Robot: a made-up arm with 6 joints. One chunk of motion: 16 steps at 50 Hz.
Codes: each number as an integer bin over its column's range. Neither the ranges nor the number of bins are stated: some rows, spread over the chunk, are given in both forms.
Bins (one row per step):
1: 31 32 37 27 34 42
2: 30 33 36 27 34 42
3: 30 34 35 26 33 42
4: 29 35 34 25 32 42
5: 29 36 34 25 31 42
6: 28 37 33 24 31 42
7: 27 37 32 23 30 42
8: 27 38 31 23 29 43
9: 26 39 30 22 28 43
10: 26 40 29 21 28 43
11: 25 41 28 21 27 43
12: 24 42 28 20 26 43
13: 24 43 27 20 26 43
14: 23 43 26 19 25 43
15: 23 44 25 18 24 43
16: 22 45 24 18 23 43
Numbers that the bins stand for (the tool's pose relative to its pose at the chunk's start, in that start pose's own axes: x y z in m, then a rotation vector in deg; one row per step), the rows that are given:
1: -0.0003 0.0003 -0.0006 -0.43 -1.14 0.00
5: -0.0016 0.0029 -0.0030 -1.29 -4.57 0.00
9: -0.0035 0.0048 -0.0062 -2.57 -8.00 0.05
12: -0.0048 0.0067 -0.0078 -3.43 -10.29 0.05
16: -0.0060 0.0086 -0.0110 -4.29 -13.71 0.05
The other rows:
2: -0.0010 0.0010 -0.0014 -0.43 -1.14 0.00
3: -0.0010 0.0016 -0.0022 -0.86 -2.29 0.00
4: -0.0016 0.0022 -0.0030 -1.29 -3.43 0.00
6: -0.0022 0.0035 -0.0038 -1.71 -4.57 0.00
7: -0.0029 0.0035 -0.0046 -2.14 -5.71 0.00
8: -0.0029 0.0041 -0.0054 -2.14 -6.86 0.05
10: -0.0035 0.0054 -0.0070 -3.00 -8.00 0.05
11: -0.0041 0.0060 -0.0078 -3.00 -9.14 0.05
13: -0.0048 0.0073 -0.0086 -3.43 -10.29 0.05
14: -0.0054 0.0073 -0.0094 -3.86 -11.43 0.05
15: -0.0054 0.0079 -0.0102 -4.29 -12.57 0.05

